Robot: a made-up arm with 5 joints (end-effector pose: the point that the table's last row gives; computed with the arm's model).
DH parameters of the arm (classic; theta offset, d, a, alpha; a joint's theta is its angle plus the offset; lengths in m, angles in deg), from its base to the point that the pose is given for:
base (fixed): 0 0.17 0 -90
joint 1: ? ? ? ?
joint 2: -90 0.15 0.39 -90
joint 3: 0 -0.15 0.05 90
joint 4: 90 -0.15 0.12 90
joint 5: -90 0.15 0.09 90
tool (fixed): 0 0.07 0 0
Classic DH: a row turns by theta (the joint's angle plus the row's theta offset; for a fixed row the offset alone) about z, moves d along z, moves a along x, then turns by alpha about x.
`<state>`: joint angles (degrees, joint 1 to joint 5).
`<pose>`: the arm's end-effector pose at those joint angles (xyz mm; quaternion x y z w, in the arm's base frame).
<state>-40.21 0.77 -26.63 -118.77 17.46</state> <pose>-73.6 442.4 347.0 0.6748 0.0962 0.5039 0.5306</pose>
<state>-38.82 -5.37 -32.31 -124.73 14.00</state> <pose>-107.4 405.3 385.5 0.7175 0.1475 0.5132 0.4473</pose>
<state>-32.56 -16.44 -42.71 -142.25 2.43</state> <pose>-113.0 316.5 444.8 0.8231 0.2683 0.4333 0.2505</pose>
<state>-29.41 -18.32 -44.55 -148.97 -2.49</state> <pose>-90.6 297.1 447.2 0.8576 0.3030 0.3680 0.1931</pose>
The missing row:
joint 1: 90 -0.11 0.13 -90
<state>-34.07 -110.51 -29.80 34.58 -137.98</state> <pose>-340.2 -261.0 363.8 -0.4271 0.7770 0.4206 0.1919</pose>
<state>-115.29 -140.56 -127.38 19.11 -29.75</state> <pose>109.0 -497.6 -238.6 -0.1764 0.4718 -0.3787 0.7765</pose>
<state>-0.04 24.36 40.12 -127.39 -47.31</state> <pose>-51.2 239.1 181.6 0.6400 -0.5394 -0.3715 0.4018</pose>
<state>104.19 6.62 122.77 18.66 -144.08</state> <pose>-161.7 163.5 253.5 -0.6638 -0.0729 0.5766 0.4707</pose>
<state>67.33 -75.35 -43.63 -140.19 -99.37</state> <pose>280.3 -276.4 369.3 -0.4140 -0.2697 0.8418 0.2174</pose>
